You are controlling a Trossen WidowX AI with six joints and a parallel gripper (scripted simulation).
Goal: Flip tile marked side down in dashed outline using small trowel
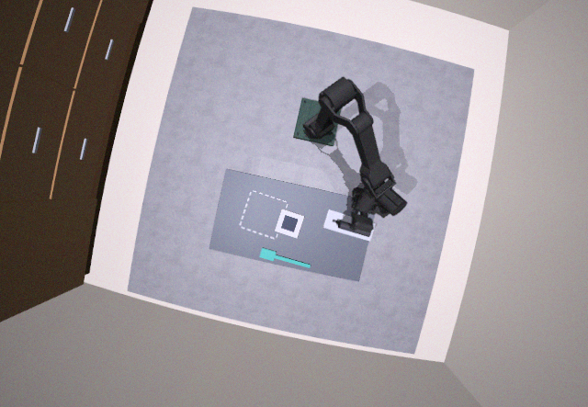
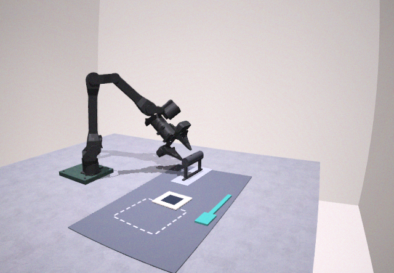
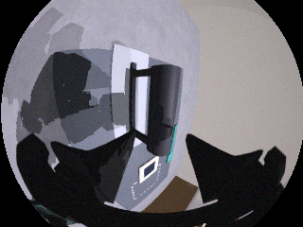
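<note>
The grey mat lies 22 cm to the right of my gripper tip, 11 cm below it and 5 cm ahead of it. Also, from my gripper tip: teal trowel 25 cm to the right, 19 cm ahead, 8 cm below; tile 23 cm to the right, 8 cm below, 4 cm ahead.
</note>
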